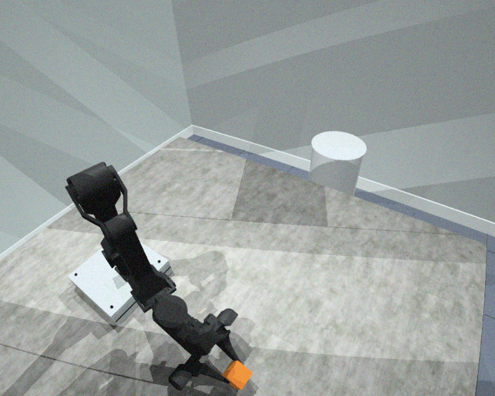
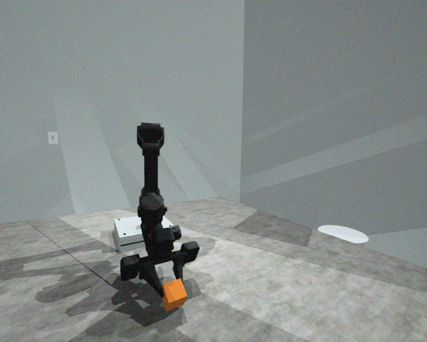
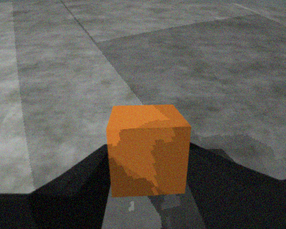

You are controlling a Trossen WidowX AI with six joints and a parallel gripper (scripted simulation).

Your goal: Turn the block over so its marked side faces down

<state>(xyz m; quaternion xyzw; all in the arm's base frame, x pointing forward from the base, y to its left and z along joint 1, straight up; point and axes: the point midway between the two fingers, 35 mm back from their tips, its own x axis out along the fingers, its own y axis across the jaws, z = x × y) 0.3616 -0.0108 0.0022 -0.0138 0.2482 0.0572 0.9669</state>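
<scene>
The orange block is 1 cm below my gripper tip.
</scene>
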